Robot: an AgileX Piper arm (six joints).
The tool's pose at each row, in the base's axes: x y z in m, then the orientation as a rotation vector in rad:
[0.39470 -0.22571 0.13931 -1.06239 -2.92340 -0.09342]
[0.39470 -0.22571 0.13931 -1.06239 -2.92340 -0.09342]
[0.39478 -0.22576 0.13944 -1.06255 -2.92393 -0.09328]
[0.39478 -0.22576 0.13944 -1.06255 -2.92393 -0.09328]
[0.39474 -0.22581 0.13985 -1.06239 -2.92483 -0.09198]
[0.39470 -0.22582 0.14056 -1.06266 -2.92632 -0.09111]
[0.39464 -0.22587 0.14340 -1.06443 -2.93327 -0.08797]
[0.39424 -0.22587 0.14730 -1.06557 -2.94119 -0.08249]
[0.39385 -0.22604 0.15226 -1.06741 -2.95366 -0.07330]
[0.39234 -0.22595 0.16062 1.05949 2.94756 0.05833]
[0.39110 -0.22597 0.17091 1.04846 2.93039 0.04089]
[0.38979 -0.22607 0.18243 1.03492 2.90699 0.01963]
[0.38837 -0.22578 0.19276 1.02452 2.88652 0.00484]
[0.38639 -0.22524 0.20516 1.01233 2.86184 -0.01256]
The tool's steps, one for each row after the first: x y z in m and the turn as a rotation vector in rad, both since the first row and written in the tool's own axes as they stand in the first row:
[0.00000 0.00000 0.00000 0.00000 0.00000 0.00000]
[-0.00009 0.00002 -0.00013 -0.00009 -0.00055 -0.00003]
[-0.00009 0.00002 -0.00013 -0.00009 -0.00055 -0.00003]
[-0.00007 -0.00003 -0.00055 0.00046 -0.00154 -0.00034]
[-0.00001 -0.00003 -0.00125 0.00051 -0.00311 -0.00054]
[0.00014 0.00003 -0.00409 0.00013 -0.01045 -0.00117]
[0.00064 -0.00005 -0.00798 0.00096 -0.01889 -0.00239]
[0.00107 -0.00020 -0.01294 0.00255 -0.03231 -0.00426]
[0.00269 -0.00071 -0.02126 0.00843 -0.04389 -0.00782]
[0.00412 -0.00105 -0.03152 0.01192 -0.06651 -0.01120]
[0.00562 -0.00143 -0.04301 0.01558 -0.09624 -0.01496]
[0.00740 -0.00165 -0.05329 0.01680 -0.12091 -0.01741]
[0.00986 -0.00193 -0.06561 0.01824 -0.15043 -0.02019]

